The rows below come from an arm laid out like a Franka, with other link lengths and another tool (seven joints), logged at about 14 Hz.
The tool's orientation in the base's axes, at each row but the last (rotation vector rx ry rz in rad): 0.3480 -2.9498 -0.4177; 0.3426 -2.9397 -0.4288; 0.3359 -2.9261 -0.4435; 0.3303 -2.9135 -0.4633; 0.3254 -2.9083 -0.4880; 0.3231 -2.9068 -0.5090; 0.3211 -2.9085 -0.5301; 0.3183 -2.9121 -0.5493; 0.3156 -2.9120 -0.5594
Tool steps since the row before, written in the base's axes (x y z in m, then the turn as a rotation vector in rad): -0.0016 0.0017 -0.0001 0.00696 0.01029 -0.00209; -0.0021 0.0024 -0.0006 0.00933 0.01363 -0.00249; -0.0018 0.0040 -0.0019 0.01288 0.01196 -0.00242; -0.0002 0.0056 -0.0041 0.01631 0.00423 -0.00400; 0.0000 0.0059 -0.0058 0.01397 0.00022 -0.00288; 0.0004 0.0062 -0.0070 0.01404 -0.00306 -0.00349; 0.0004 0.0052 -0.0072 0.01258 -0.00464 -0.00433; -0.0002 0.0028 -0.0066 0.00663 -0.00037 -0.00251; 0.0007 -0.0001 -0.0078 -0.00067 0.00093 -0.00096
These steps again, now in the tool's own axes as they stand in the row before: 0.0011 0.0019 0.0008 -0.00947 0.00757 0.00343; 0.0014 0.0025 0.0016 -0.01261 0.01009 0.00426; 0.0005 0.0035 0.0032 -0.01561 0.00786 0.00305; -0.0017 0.0039 0.0055 -0.01723 -0.00047 0.00163; -0.0022 0.0035 0.0072 -0.01386 -0.00336 -0.00013; -0.0028 0.0032 0.0084 -0.01322 -0.00659 -0.00061; -0.0025 0.0021 0.0083 -0.01154 -0.00808 -0.00006; -0.0012 0.0001 0.0071 -0.00660 -0.00246 0.00088; -0.0016 -0.0032 0.0070 0.00032 0.00060 0.00133
